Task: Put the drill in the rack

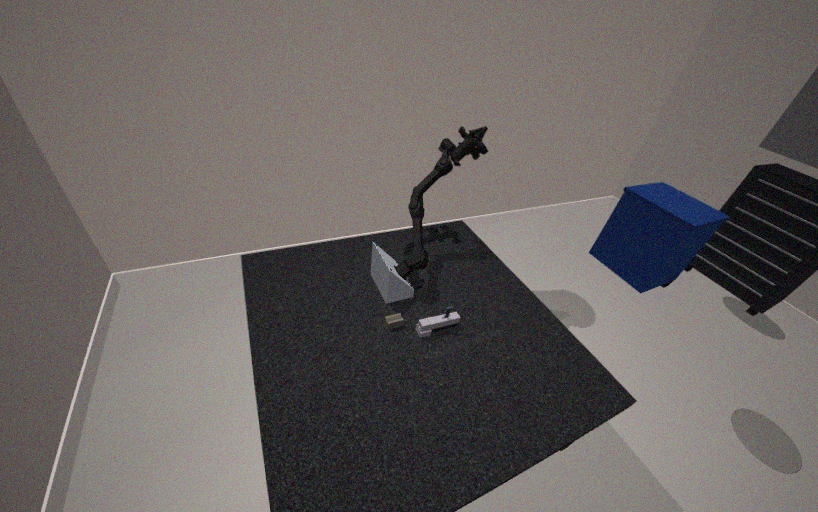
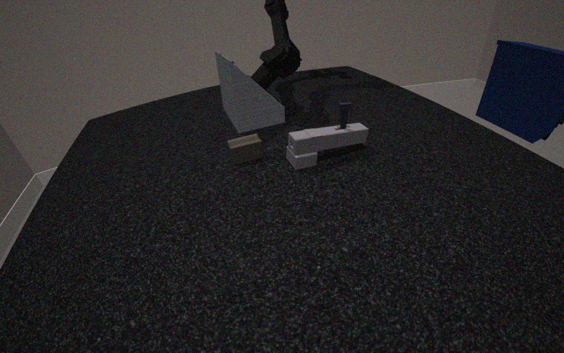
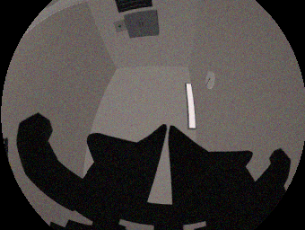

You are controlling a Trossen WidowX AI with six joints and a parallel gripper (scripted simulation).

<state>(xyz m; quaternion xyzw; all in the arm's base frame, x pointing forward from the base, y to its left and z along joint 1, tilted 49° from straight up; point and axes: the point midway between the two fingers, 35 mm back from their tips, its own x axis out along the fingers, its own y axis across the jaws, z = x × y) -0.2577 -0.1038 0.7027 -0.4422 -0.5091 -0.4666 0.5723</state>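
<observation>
The key is 540 mm ahead of my gripper tip, 370 mm to the right of it and 570 mm below it. The rest, counted from my gripper tip: drill 540 mm ahead, 430 mm to the right, 610 mm below; then light grey housing block 540 mm ahead, 410 mm to the right, 620 mm below.
</observation>
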